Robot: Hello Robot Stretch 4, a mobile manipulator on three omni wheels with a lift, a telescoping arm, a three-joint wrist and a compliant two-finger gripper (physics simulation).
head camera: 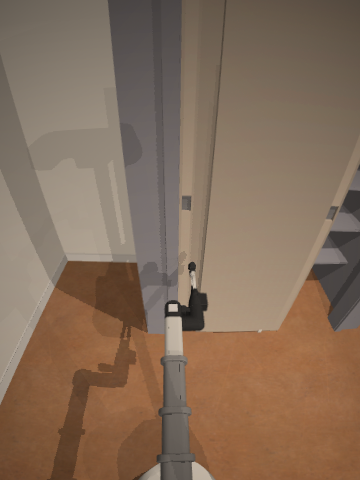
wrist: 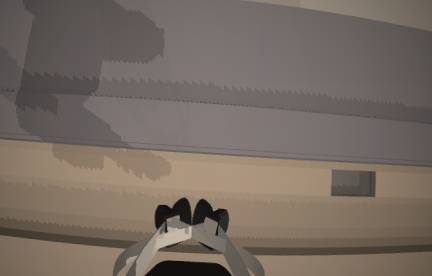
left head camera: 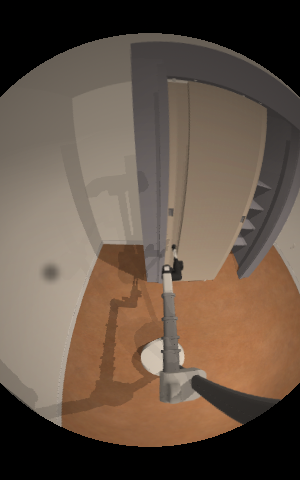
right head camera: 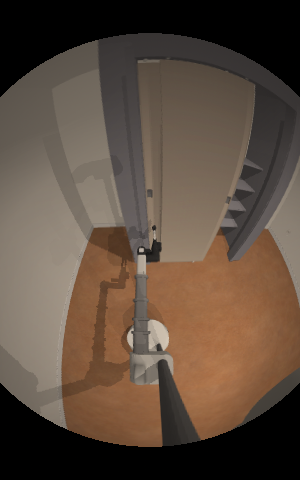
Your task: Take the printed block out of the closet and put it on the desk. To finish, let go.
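Where they show: gripper, fingertip midpoint: [head camera: 191, 264] [wrist: 192, 214] [left head camera: 173, 245] [right head camera: 153, 226]; robot's base, origin of the base link: [left head camera: 161, 355] [right head camera: 148, 336].
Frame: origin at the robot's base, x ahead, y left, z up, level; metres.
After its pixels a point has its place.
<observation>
The closet has a grey-purple frame [head camera: 145, 150] {x 0.961, y 0.094, z 1.251 m} [left head camera: 149, 150] {x 0.961, y 0.089, z 1.483 m} [wrist: 280, 55] {x 0.962, y 0.103, z 0.844 m} and beige sliding doors. The wide front door [head camera: 270, 150] {x 0.959, y -0.372, z 1.260 m} [left head camera: 220, 175] {x 0.957, y -0.408, z 1.345 m} [right head camera: 200, 160] {x 0.956, y -0.422, z 1.298 m} covers the middle. A narrow strip of the left door [head camera: 188, 150] {x 1.017, y -0.067, z 1.232 m} [wrist: 250, 175] {x 1.018, y -0.060, z 0.824 m} shows beside the frame, with a small recessed grey handle [head camera: 186, 203] {x 1.029, y -0.066, z 0.986 m} [left head camera: 171, 212] {x 1.028, y -0.076, z 0.982 m} [right head camera: 150, 193] {x 1.028, y -0.075, z 0.983 m} [wrist: 352, 183] {x 1.028, y -0.066, z 0.996 m}. My gripper [head camera: 192, 266] {x 0.885, y -0.090, z 0.744 m} [left head camera: 174, 247] {x 0.885, y -0.090, z 0.744 m} [right head camera: 154, 228] {x 0.885, y -0.090, z 0.744 m} [wrist: 192, 214] {x 0.885, y -0.090, z 0.744 m} is shut and empty, in front of that strip, close to the front door's left edge and lower than the handle. The printed block and the desk do not show.
At the right, the closet is open and grey shelves [head camera: 330, 255] {x 1.310, y -1.216, z 0.379 m} [left head camera: 240, 242] {x 1.269, y -1.221, z 0.378 m} [right head camera: 229, 222] {x 1.304, y -1.215, z 0.379 m} show past the front door's edge. That edge has a second recessed handle [head camera: 332, 213] {x 0.954, y -0.749, z 0.985 m} [right head camera: 228, 200] {x 0.950, y -0.753, z 0.982 m}. A pale wall [head camera: 75, 210] {x 1.727, y 0.786, z 0.533 m} stands at the left. The orange-brown floor [head camera: 280, 400] {x 0.468, y -0.640, z -0.028 m} lies in front.
</observation>
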